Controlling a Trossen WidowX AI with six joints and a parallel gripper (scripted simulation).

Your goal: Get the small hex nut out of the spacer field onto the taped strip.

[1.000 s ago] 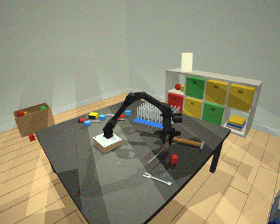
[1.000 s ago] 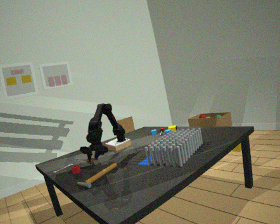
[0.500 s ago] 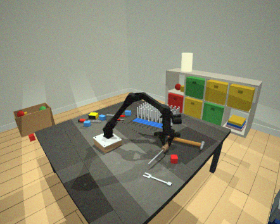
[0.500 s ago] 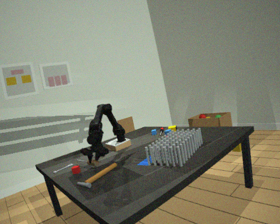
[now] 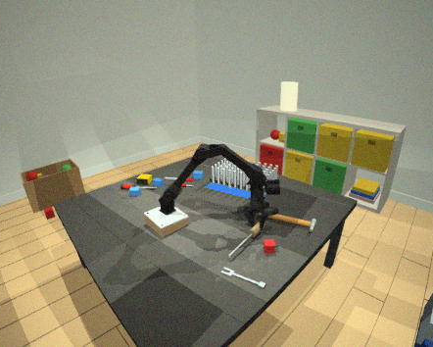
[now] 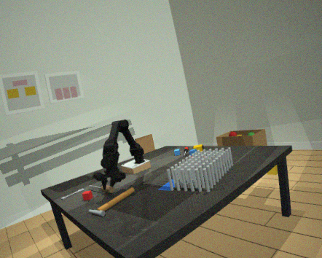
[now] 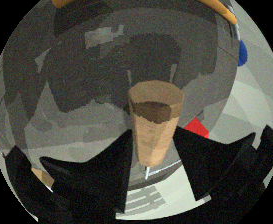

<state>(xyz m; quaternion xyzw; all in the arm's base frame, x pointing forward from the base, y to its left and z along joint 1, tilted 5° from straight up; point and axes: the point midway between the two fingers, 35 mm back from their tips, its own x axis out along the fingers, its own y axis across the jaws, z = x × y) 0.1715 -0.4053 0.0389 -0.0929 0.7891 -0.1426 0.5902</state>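
My gripper tip is 11 cm past the hook tool. Also, from my gripper tip: blue taped strip 28 cm ahead, 32 cm to the left, 3 cm below; then red cube 7 cm behind, 10 cm to the right, 1 cm below; then grey forked tool 26 cm behind, 10 cm to the right, 2 cm below.
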